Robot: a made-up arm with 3 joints. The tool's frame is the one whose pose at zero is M. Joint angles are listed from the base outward.
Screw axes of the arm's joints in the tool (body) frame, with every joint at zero. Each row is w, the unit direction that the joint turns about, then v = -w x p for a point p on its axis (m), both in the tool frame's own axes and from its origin. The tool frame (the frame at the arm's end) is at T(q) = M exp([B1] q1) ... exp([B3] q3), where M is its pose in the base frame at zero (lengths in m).
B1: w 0 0 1 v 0.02 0.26 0
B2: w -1 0 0 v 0 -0.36 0.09
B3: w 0 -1 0 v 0.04 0 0.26
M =
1 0 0 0.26
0 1 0 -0.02
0 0 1 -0.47
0 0 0 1
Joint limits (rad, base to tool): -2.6..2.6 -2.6..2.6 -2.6..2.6
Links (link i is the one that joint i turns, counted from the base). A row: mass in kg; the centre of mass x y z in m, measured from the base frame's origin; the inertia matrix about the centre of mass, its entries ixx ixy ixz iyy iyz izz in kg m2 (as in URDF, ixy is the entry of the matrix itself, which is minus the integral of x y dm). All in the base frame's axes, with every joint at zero. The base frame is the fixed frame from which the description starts. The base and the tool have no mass.
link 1: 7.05; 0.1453 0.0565 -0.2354; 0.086 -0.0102 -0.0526 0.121 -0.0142 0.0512
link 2: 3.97; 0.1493 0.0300 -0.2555; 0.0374 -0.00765 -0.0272 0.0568 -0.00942 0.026
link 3: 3.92; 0.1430 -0.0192 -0.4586; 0.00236 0 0.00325 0.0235 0 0.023
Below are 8 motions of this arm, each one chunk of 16 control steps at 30 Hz.
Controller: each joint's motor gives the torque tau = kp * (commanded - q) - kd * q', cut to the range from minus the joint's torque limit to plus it. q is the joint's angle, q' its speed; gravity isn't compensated. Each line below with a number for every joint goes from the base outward.
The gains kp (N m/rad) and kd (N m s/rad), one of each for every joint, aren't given. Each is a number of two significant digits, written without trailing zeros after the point. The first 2 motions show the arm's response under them.
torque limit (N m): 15 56 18
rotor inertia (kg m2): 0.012 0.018 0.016
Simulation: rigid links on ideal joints. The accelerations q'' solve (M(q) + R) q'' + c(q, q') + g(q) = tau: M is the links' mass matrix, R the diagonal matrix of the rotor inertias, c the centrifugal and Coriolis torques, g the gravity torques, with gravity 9.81 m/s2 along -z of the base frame. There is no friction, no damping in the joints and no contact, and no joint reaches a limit. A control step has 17 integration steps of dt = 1/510 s. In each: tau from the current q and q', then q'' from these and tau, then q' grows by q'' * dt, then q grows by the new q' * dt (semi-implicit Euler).
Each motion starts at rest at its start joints. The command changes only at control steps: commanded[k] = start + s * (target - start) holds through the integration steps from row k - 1 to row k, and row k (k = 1, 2, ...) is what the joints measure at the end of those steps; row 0 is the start. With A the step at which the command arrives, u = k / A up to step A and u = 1 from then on. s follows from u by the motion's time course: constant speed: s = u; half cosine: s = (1 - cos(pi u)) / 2; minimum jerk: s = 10 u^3 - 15 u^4 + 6 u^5; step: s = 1 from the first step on.
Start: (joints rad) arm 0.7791 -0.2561 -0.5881
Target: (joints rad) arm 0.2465 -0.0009 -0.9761
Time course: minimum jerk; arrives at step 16
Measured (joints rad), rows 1 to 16:
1: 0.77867 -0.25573 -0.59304
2: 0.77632 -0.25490 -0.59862
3: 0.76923 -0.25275 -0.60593
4: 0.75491 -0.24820 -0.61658
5: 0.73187 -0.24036 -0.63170
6: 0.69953 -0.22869 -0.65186
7: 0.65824 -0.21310 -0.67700
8: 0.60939 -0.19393 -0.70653
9: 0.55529 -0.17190 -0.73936
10: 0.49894 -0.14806 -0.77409
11: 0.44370 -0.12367 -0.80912
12: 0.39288 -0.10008 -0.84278
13: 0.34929 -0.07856 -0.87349
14: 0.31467 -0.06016 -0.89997
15: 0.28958 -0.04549 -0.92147
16: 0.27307 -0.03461 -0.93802
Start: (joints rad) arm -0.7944 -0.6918 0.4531
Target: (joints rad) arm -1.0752 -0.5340 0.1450
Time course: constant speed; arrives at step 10
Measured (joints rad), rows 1 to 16:
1: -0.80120 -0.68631 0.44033
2: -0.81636 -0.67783 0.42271
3: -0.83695 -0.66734 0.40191
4: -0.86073 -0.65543 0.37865
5: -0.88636 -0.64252 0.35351
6: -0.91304 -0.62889 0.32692
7: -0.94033 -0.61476 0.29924
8: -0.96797 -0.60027 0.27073
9: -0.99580 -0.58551 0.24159
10: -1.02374 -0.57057 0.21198
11: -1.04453 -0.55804 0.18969
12: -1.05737 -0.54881 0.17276
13: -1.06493 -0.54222 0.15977
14: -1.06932 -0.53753 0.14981
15: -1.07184 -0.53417 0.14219
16: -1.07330 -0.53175 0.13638
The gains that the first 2 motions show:
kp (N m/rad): 570 560 180
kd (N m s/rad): 45 67 22
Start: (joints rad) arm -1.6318 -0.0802 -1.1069
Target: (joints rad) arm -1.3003 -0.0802 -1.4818
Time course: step
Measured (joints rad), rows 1 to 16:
1: -1.60960 -0.07946 -1.17610
2: -1.54167 -0.07998 -1.25205
3: -1.45481 -0.08258 -1.30948
4: -1.39694 -0.08533 -1.35272
5: -1.36068 -0.08657 -1.38495
6: -1.33802 -0.08690 -1.40891
7: -1.32386 -0.08682 -1.42672
8: -1.31502 -0.08660 -1.43996
9: -1.30949 -0.08636 -1.44981
10: -1.30604 -0.08615 -1.45714
11: -1.30388 -0.08598 -1.46259
12: -1.30253 -0.08585 -1.46666
13: -1.30169 -0.08575 -1.46968
14: -1.30116 -0.08568 -1.47194
15: -1.30084 -0.08562 -1.47362
16: -1.30063 -0.08558 -1.47487

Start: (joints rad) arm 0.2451 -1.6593 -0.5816
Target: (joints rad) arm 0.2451 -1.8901 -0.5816
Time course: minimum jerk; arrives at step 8
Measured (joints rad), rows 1 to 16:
1: 0.24521 -1.65279 -0.58150
2: 0.24522 -1.64876 -0.58090
3: 0.24507 -1.65435 -0.58025
4: 0.24488 -1.67116 -0.57968
5: 0.24479 -1.69730 -0.57930
6: 0.24485 -1.72815 -0.57914
7: 0.24502 -1.75793 -0.57912
8: 0.24520 -1.78229 -0.57909
9: 0.24531 -1.80055 -0.57889
10: 0.24532 -1.81391 -0.57854
11: 0.24528 -1.82367 -0.57814
12: 0.24522 -1.83079 -0.57772
13: 0.24516 -1.83599 -0.57734
14: 0.24511 -1.83978 -0.57699
15: 0.24508 -1.84256 -0.57670
16: 0.24506 -1.84458 -0.57646

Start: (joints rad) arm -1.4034 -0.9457 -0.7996
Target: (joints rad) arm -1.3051 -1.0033 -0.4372
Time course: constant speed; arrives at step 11
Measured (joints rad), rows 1 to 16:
1: -1.40072 -0.94168 -0.79396
2: -1.39580 -0.93780 -0.78193
3: -1.38941 -0.93620 -0.76492
4: -1.38199 -0.93650 -0.74417
5: -1.37394 -0.93819 -0.72059
6: -1.36551 -0.94089 -0.69485
7: -1.35688 -0.94430 -0.66745
8: -1.34814 -0.94822 -0.63878
9: -1.33934 -0.95252 -0.60915
10: -1.33050 -0.95708 -0.57879
11: -1.32163 -0.96183 -0.54786
12: -1.31516 -0.96585 -0.52445
13: -1.31103 -0.96882 -0.50674
14: -1.30858 -0.97097 -0.49326
15: -1.30719 -0.97251 -0.48300
16: -1.30642 -0.97361 -0.47519

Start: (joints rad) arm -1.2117 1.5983 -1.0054
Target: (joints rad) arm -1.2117 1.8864 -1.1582
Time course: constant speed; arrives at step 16
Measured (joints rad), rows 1 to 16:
1: -1.21139 1.59435 -1.00737
2: -1.21127 1.59244 -1.01131
3: -1.21132 1.59549 -1.01668
4: -1.21142 1.60260 -1.02308
5: -1.21152 1.61271 -1.03023
6: -1.21160 1.62501 -1.03794
7: -1.21165 1.63891 -1.04607
8: -1.21170 1.65399 -1.05451
9: -1.21173 1.66991 -1.06319
10: -1.21175 1.68645 -1.07205
11: -1.21176 1.70346 -1.08105
12: -1.21177 1.72079 -1.09015
13: -1.21178 1.73838 -1.09933
14: -1.21178 1.75615 -1.10858
15: -1.21179 1.77406 -1.11788
16: -1.21179 1.79207 -1.12722

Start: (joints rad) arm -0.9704 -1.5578 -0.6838
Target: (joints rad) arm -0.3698 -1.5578 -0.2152
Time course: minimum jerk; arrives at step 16
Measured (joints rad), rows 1 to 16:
1: -0.97004 -1.55074 -0.68383
2: -0.96812 -1.54225 -0.68161
3: -0.96214 -1.53572 -0.67543
4: -0.94922 -1.53090 -0.66381
5: -0.92753 -1.52741 -0.64597
6: -0.89588 -1.52493 -0.62161
7: -0.85369 -1.52321 -0.59097
8: -0.80113 -1.52210 -0.55505
9: -0.73941 -1.52148 -0.51552
10: -0.67152 -1.52126 -0.47451
11: -0.60239 -1.52134 -0.43409
12: -0.53759 -1.52160 -0.39585
13: -0.48118 -1.52189 -0.36116
14: -0.43577 -1.52212 -0.33126
15: -0.40229 -1.52227 -0.30682
16: -0.38091 -1.52238 -0.28783

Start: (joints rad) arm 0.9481 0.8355 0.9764
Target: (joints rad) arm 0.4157 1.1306 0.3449
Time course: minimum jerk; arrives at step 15
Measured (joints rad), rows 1 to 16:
1: 0.94752 0.83018 0.97293
2: 0.94482 0.82661 0.96719
3: 0.93655 0.82661 0.95706
4: 0.91999 0.83112 0.93974
5: 0.89376 0.84080 0.91322
6: 0.85746 0.85580 0.87666
7: 0.81173 0.87578 0.83044
8: 0.75837 0.89983 0.77615
9: 0.70017 0.92667 0.71635
10: 0.64074 0.95471 0.65429
11: 0.58415 0.98225 0.59352
12: 0.53424 1.00768 0.53747
13: 0.49363 1.02966 0.48893
14: 0.46359 1.04742 0.44959
15: 0.44368 1.06091 0.41950
16: 0.43157 1.07091 0.39704

